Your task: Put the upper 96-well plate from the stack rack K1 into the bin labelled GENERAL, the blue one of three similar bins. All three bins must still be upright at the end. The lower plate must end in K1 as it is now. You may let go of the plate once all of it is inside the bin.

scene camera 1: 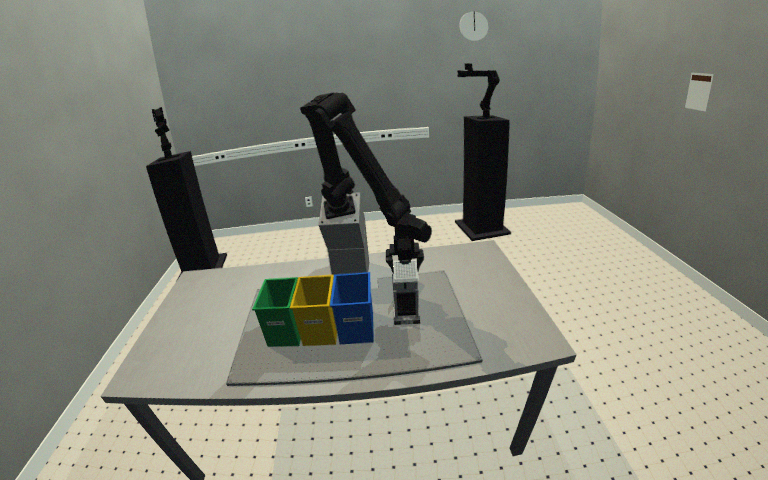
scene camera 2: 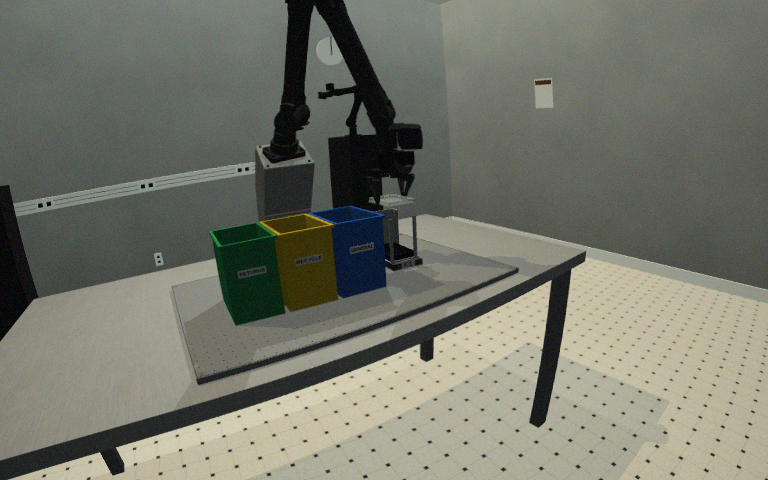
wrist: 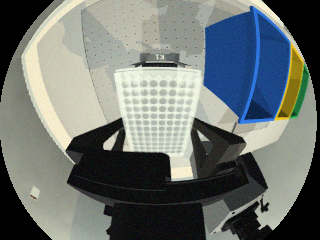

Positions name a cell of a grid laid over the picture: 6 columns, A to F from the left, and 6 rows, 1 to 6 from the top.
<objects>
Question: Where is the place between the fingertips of my gripper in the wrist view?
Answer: C4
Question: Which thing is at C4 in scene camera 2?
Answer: A blue general bin.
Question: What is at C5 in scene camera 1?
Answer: A green bin.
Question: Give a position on a 96-well plate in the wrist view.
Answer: At D3
</objects>
